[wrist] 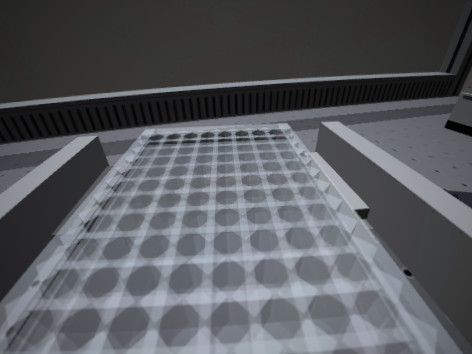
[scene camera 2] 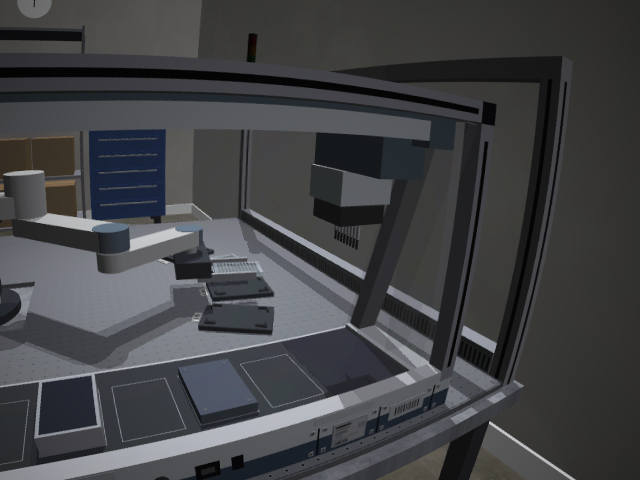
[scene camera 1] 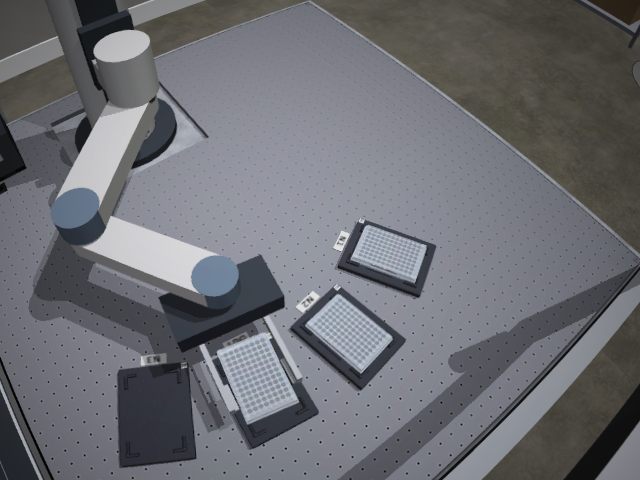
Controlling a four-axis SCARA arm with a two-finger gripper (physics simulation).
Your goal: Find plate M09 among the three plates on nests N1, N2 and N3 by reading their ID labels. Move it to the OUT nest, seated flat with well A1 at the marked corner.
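Frame: origin at the arm's base, x down, y ahead, z right, level; centimetres.
Where they show: gripper, fingertip midpoint: point(wrist: 214, 147) point(scene camera 2: 251, 267) point(scene camera 1: 266, 396).
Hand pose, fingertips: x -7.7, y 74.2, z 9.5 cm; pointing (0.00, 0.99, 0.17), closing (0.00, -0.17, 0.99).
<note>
After its pixels a point has its place.
My gripper point(scene camera 1: 264, 393) @(x -7.7, y 74.2, z 9.5 cm) point(scene camera 2: 251, 268) @(x -7.7, y 74.2, z 9.5 cm) point(wrist: 214, 147) @(x -7.7, y 74.2, z 9.5 cm) is shut on a clear 96-well plate point(scene camera 1: 257, 377) @(x -7.9, y 70.9, z 8.9 cm) point(scene camera 2: 235, 267) point(wrist: 225, 215) @(x -7.7, y 69.4, z 9.0 cm), gripping its long sides. The plate looks level and hangs above the OUT nest point(scene camera 1: 261, 436) point(scene camera 2: 240, 290), with a gap beneath it in scene camera 2. Nest N3 point(scene camera 1: 156, 413) point(scene camera 2: 237, 319) is a bare dark nest beside it. A second plate point(scene camera 1: 388, 253) @(x -3.9, y 64.4, z -25.1 cm) sits on nest N1 point(scene camera 1: 426, 271) @(x -2.5, y 71.3, z -29.1 cm). A third plate point(scene camera 1: 348, 333) @(x -3.6, y 72.3, z -8.7 cm) sits on nest N2 point(scene camera 1: 397, 342) @(x -2.5, y 78.5, z -14.8 cm). No plate ID label is readable, and I cannot tell which corner is A1.
The arm point(scene camera 1: 144, 253) @(x -18.9, y 48.3, z 13.6 cm) point(scene camera 2: 155, 242) reaches over the perforated table point(scene camera 1: 289, 129) @(x -1.3, y 24.0, z -31.5 cm). A pipetting head point(scene camera 2: 351, 193) with several tips hangs from a beam. A deck with a dark-topped box point(scene camera 2: 68, 405) and a blue-grey block point(scene camera 2: 217, 384) lies beside the table, under a frame.
</note>
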